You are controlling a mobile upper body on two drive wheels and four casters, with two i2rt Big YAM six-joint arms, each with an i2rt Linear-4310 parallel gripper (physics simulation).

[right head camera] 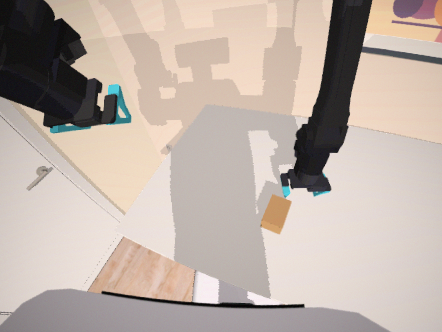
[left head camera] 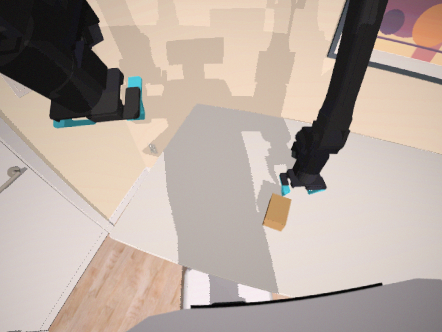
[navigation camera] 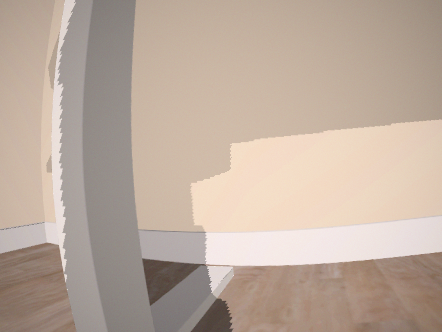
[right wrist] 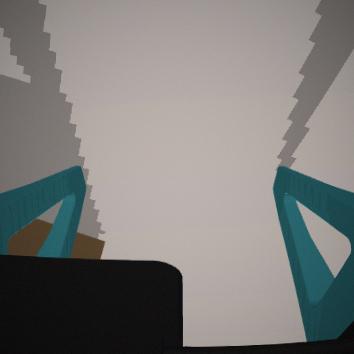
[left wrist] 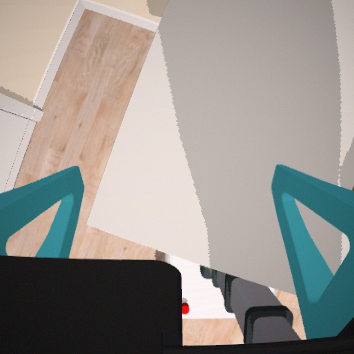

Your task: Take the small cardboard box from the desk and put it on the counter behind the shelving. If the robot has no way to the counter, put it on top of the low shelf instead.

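Frame: origin at the left arm's base, x ahead, y left, z up, level; centimetres.
Seen in the pictures: left gripper, between the fingertips: [right head camera: 109,122] [left head camera: 119,118] [left wrist: 177,175]; right gripper, between the fingertips: [right head camera: 299,195] [left head camera: 295,193] [right wrist: 178,176].
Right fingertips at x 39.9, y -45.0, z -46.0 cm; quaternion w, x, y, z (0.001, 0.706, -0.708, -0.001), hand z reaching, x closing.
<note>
A point is followed by its place in that frame.
The small cardboard box [left head camera: 278,211] {x 31.3, y -35.5, z -41.0 cm} [right head camera: 276,214] {x 31.1, y -35.5, z -41.0 cm} [right wrist: 91,246] {x 35.4, y -40.0, z -45.3 cm} rests on the pale desk [left head camera: 360,235] {x 23.1, y -62.5, z -46.0 cm} [right head camera: 360,235] {x 25.5, y -60.5, z -46.0 cm} [left wrist: 135,165] {x 37.7, y 7.0, z -46.0 cm} [right wrist: 190,125] {x 42.6, y -45.5, z -46.0 cm}. My right gripper [left head camera: 300,191] {x 39.9, y -45.0, z -46.0 cm} [right head camera: 304,193] {x 39.9, y -45.0, z -46.0 cm} [right wrist: 178,176] {x 39.9, y -45.0, z -46.0 cm} is open and empty over the desk. In both head camera views it is just above and to the right of the box. In the right wrist view the box is at the lower left, partly hidden behind one finger. My left gripper [left head camera: 102,112] [right head camera: 95,117] [left wrist: 177,175] {x 36.9, y 0.1, z -11.6 cm} is open and empty at the upper left of the head camera views. The counter, shelving and low shelf are not identifiable.
A white door [left head camera: 45,250] {x 33.6, y 85.8, z -95.5 cm} [right head camera: 45,240] {x 29.1, y 87.4, z -79.7 cm} with a handle is at the left. A framed picture [left head camera: 415,62] {x 71.4, y -94.6, z -9.5 cm} is on the wall at the upper right. Wood floor [left head camera: 120,280] {x 25.1, y 55.9, z -141.0 cm} [left wrist: 95,90] {x 78.8, y 43.2, z -141.0 cm} shows beside the desk. A pale upright post [navigation camera: 107,150] {x 57.5, y -11.7, z -114.8 cm} stands close in the navigation view.
</note>
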